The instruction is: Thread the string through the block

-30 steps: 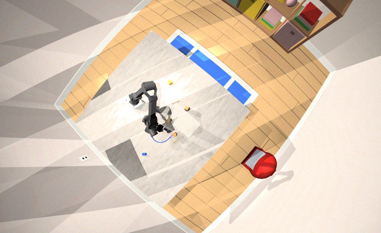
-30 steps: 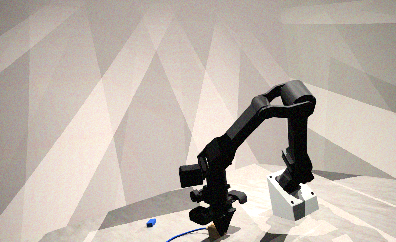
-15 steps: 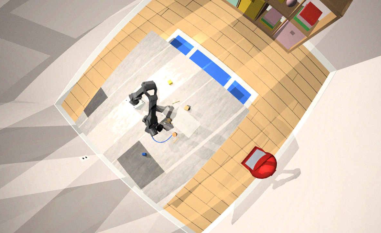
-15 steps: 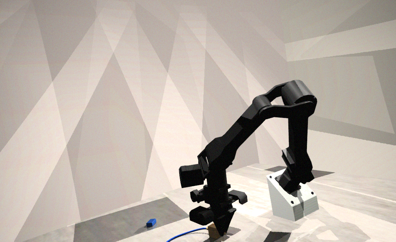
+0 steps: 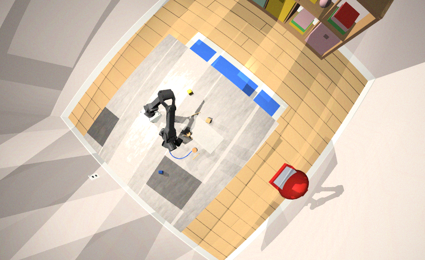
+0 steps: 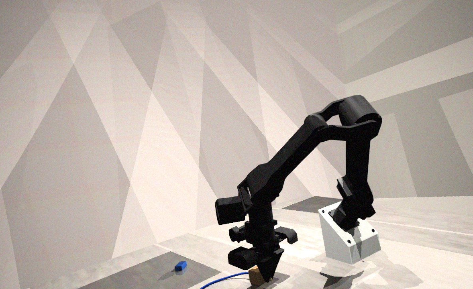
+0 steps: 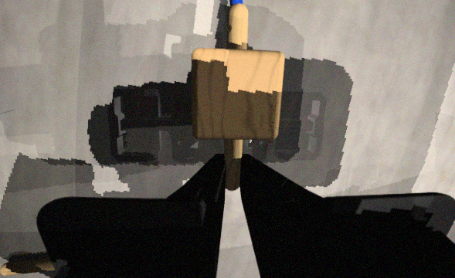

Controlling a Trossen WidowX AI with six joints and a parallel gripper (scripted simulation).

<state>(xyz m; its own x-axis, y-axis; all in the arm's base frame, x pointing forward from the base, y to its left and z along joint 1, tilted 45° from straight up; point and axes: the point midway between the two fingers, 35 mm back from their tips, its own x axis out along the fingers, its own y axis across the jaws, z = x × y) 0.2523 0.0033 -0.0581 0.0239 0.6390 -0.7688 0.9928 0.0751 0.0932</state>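
Now: the wooden cylinder 9 cm ahead of my gripper tip, 10 cm to the left of it and 1 cm above it. Round my gripper tip: yellow cube: 13 cm behind, 38 cm to the left, 1 cm above; round button: 20 cm ahead, 3 cm to the left; blue piece: 9 cm ahead, 30 cm to the right.
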